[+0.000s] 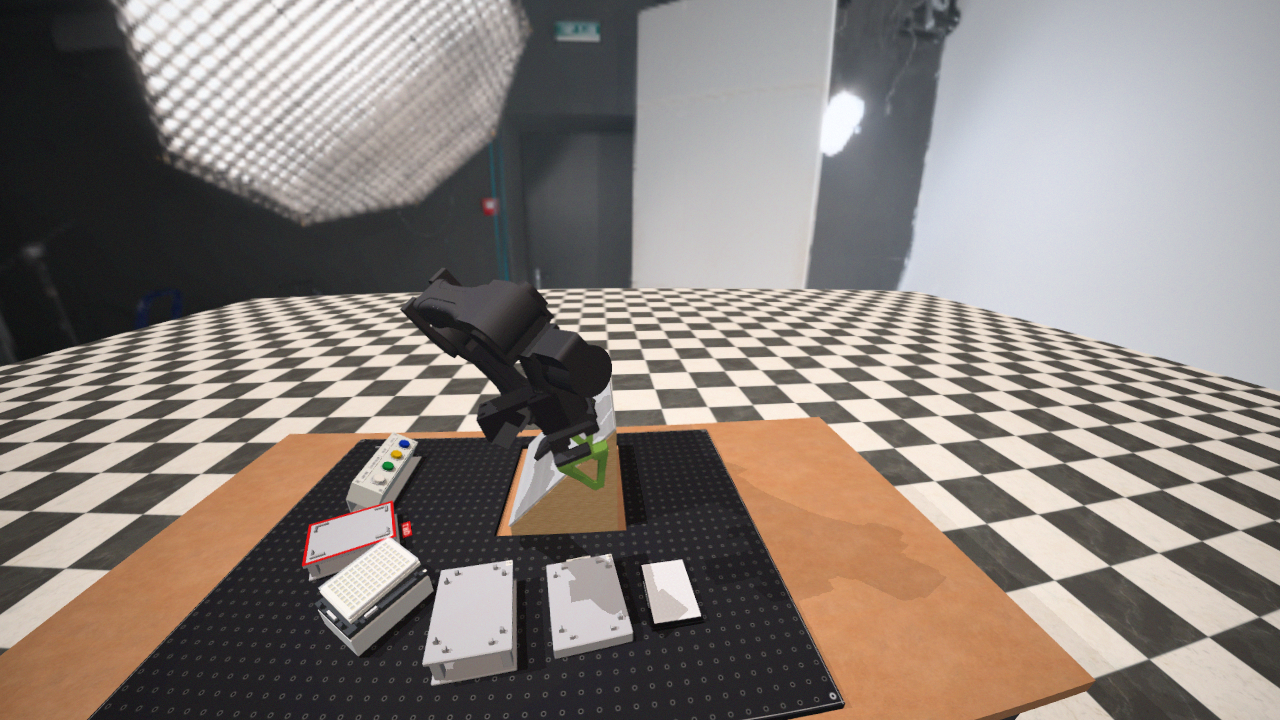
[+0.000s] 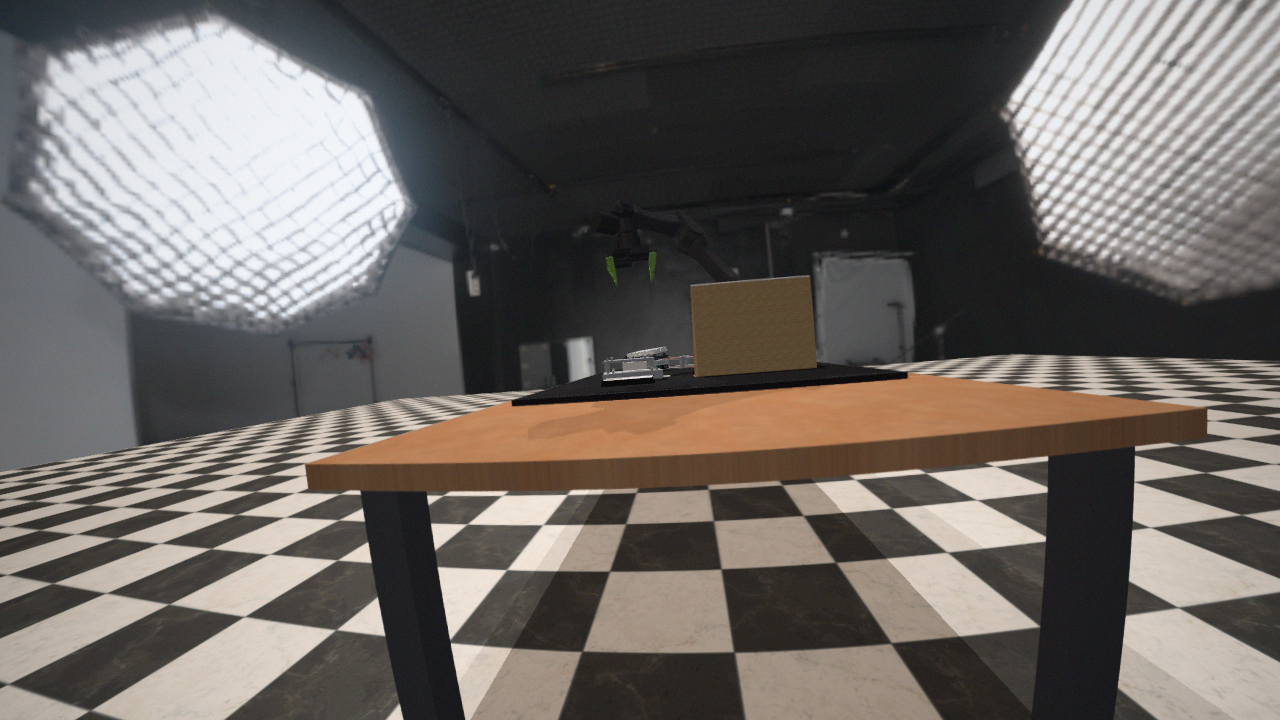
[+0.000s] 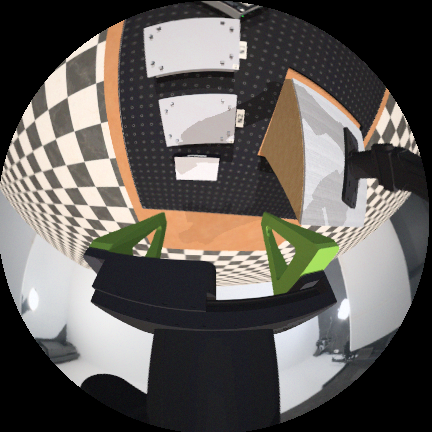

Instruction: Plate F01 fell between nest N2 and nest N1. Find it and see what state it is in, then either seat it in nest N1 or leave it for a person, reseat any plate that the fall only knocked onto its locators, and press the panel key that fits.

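Frame: origin at the arm's base, x ahead, y left, z up, level; metres.
Seen in the pictures: gripper, fingertip midpoint: [image 1: 593, 466] [image 2: 634, 283] [image 3: 213, 217]; arm's base, link origin: [image 2: 753, 321] [image 3: 350, 165].
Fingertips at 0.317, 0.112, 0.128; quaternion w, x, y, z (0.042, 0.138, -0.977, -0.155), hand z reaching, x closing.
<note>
Pixels of each thing's top centre, then the offset from my fingertips to it, as dx, dy, dz. "spot": a spot on its surface instead. Level surfaces: height alone.
- Nest N1, top centre: [image 1: 471, 601] [image 3: 189, 40] [image 2: 627, 356] +0.087, -0.186, -0.201
- nest N2, top centre: [image 1: 585, 592] [image 3: 197, 120] [image 2: 631, 367] +0.032, -0.019, -0.233
- white well plate, top centre: [image 1: 368, 569] [image 2: 646, 347] +0.065, -0.369, -0.178
- dark-topped station, surface spot: [image 1: 380, 617] spot: +0.112, -0.331, -0.227
- panel, top centre: [image 1: 381, 454] -0.261, -0.561, -0.182
- red-edged tray, top centre: [image 1: 350, 528] [image 2: 684, 355] -0.057, -0.505, -0.220
- low white-topped block, top centre: [image 1: 669, 589] [image 2: 628, 377] [image 3: 196, 168] +0.005, +0.122, -0.252
- black mat, surface height: dz -0.265
My gripper [image 1: 586, 470] [image 2: 633, 279] [image 3: 213, 217] is open and empty, high above the mat near the wedge block. Nest N1 [image 1: 474, 613] [image 3: 192, 47] and nest N2 [image 1: 588, 604] [image 3: 200, 120] are grey platforms with corner locators; no plate stands on either. A white well plate [image 1: 371, 573] [image 2: 646, 351] sits tilted on a dark-topped station [image 1: 380, 617] left of N1; I cannot read its label. No plate shows between N1 and N2, and I cannot identify F01. The panel [image 1: 380, 474] has blue, yellow and green keys at the back left.
A red-edged tray [image 1: 350, 535] with a red tag stands between the panel and the station. A low white-topped block [image 1: 669, 591] [image 3: 197, 168] lies beside N2. A wooden wedge block [image 1: 572, 512] [image 2: 753, 326] [image 3: 284, 145] stands behind the nests on the black mat [image 1: 742, 617].
</note>
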